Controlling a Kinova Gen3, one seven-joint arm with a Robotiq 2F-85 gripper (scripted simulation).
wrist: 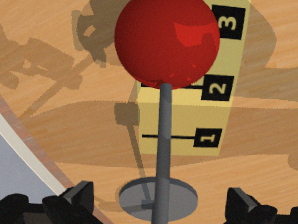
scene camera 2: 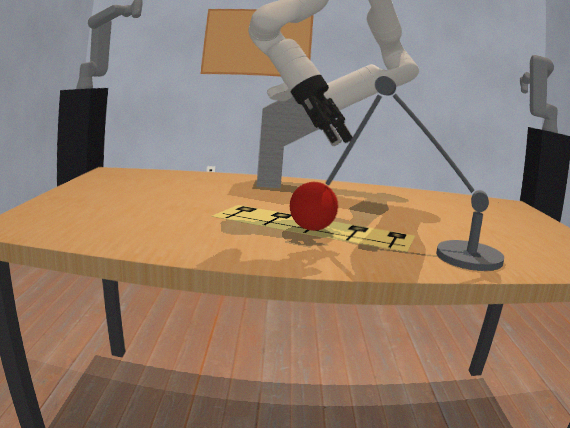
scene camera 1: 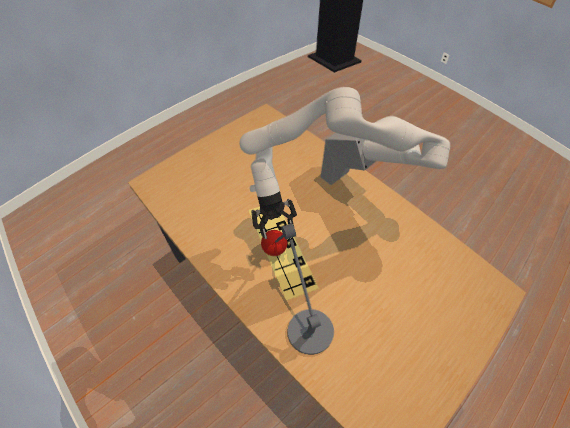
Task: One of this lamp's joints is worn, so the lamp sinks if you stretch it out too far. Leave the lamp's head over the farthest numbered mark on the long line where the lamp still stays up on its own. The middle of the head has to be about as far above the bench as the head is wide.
my gripper: wrist 160,200; scene camera 2; scene camera 1
same spot on my gripper: [scene camera 1: 271,207] = [scene camera 2: 321,98]
